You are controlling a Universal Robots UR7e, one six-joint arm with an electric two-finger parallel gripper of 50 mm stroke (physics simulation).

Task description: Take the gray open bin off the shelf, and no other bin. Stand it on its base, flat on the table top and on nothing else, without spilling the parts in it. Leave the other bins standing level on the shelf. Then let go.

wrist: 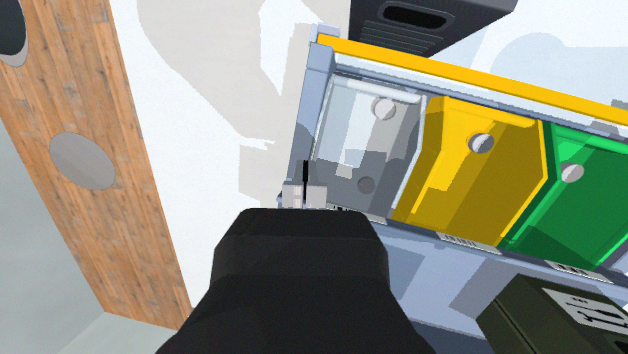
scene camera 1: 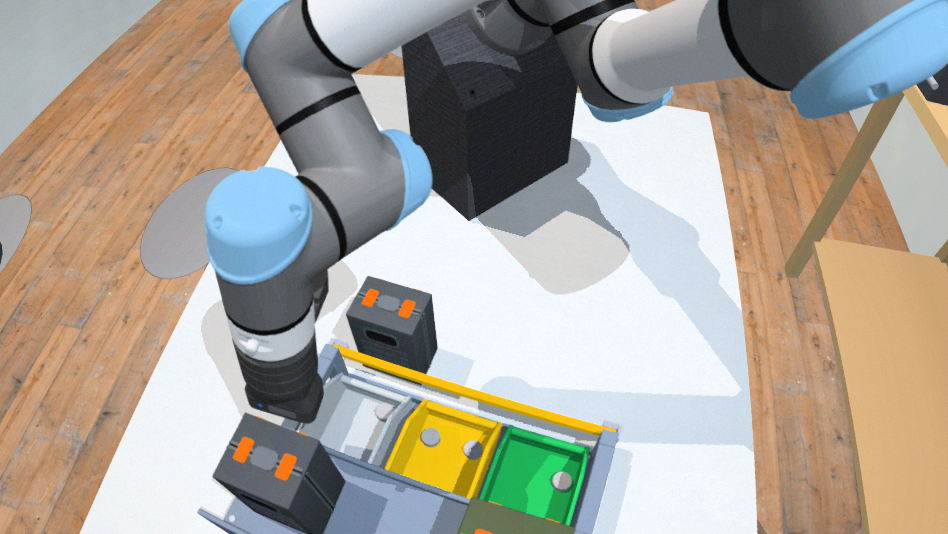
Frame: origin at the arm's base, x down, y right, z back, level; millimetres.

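Where they show: gripper, between the fingertips: (wrist: pixel 305 172) (scene camera 1: pixel 298 406); arm's base, origin of its link: (scene camera 1: pixel 506 8).
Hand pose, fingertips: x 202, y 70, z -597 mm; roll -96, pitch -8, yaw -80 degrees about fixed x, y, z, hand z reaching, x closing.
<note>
Each offset is from my fingertips to the centre of the thing. "spot": to the spot under its first point.
The gray open bin {dx +69, dy -48, dz +3 mm} (scene camera 1: pixel 351 424) (wrist: pixel 345 130) stands at the left end of the shelf's upper level, with round parts in it; the arm hides part of its left side in the scene view. The yellow bin {dx +69, dy -168, dz +5 mm} (scene camera 1: pixel 447 457) (wrist: pixel 450 200) and the green bin {dx +69, dy -280, dz +3 mm} (scene camera 1: pixel 530 487) (wrist: pixel 565 220) stand to its right on the shelf (scene camera 1: pixel 599 474) (wrist: pixel 301 100). My gripper (wrist: pixel 305 172) is shut and empty, with its fingertips at the gray bin's left side in the wrist view; whether they touch it I cannot tell. The fingers are hidden in the scene view.
A dark case {dx -51, dy -46, dz -97 mm} (scene camera 1: pixel 278 464) with orange latches stands on the shelf's lower level, front left. An olive case {spot: dx -85, dy -274, dz -64 mm} (scene camera 1: pixel 514 517) (wrist: pixel 555 310) stands front right. Another dark case {dx +46, dy -52, dz +158 mm} (scene camera 1: pixel 391 325) (wrist: pixel 425 25) stands behind the shelf's yellow rail {spot: dx +47, dy -181, dz +111 mm} (scene camera 1: pixel 477 390) (wrist: pixel 450 70).
</note>
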